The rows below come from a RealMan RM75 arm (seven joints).
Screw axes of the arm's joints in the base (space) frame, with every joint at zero. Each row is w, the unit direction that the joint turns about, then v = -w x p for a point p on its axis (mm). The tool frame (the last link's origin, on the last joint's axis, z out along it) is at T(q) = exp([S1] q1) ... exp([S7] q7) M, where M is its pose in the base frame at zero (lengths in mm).
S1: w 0 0 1 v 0.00 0.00 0.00
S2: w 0 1 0 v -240.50 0.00 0.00
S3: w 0 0 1 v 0.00 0.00 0.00
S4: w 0 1 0 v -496.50 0.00 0.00
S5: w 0 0 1 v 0.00 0.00 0.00
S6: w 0 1 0 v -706.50 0.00 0.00
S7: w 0 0 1 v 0.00 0.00 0.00
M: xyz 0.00 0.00 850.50 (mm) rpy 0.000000 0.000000 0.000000 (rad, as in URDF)
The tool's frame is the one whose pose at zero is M.
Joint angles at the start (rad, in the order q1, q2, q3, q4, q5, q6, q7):
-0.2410, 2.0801, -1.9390, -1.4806, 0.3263, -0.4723, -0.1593
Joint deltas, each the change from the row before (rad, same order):
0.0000, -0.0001, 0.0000, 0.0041, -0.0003, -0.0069, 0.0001
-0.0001, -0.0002, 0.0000, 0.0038, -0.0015, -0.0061, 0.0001
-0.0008, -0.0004, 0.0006, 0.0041, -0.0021, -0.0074, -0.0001
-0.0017, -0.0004, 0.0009, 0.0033, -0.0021, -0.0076, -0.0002
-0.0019, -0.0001, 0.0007, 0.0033, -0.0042, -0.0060, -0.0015
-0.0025, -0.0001, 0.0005, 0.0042, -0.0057, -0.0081, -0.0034
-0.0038, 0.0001, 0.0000, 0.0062, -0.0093, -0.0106, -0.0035
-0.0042, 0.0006, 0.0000, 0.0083, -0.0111, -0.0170, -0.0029
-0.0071, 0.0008, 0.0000, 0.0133, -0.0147, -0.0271, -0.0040
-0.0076, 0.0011, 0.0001, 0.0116, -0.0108, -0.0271, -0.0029
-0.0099, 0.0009, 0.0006, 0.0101, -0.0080, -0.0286, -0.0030
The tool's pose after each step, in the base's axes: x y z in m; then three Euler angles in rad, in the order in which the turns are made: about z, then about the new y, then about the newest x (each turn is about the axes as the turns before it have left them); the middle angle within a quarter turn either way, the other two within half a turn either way. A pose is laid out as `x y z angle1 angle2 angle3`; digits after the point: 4 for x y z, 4 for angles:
0.2200 0.2826 0.0405 0.1734 0.7355 -1.5695
0.2206 0.2823 0.0405 0.1764 0.7335 -1.5667
0.2214 0.2818 0.0407 0.1802 0.7303 -1.5624
0.2223 0.2812 0.0412 0.1845 0.7271 -1.5571
0.2232 0.2805 0.0413 0.1866 0.7210 -1.5545
0.2242 0.2796 0.0414 0.1897 0.7116 -1.5514
0.2256 0.2782 0.0410 0.1923 0.6991 -1.5494
0.2269 0.2764 0.0408 0.2002 0.6858 -1.5434
0.2291 0.2735 0.0406 0.2118 0.6676 -1.5335
0.2312 0.2705 0.0408 0.2244 0.6542 -1.5211
0.2334 0.2670 0.0416 0.2379 0.6426 -1.5052

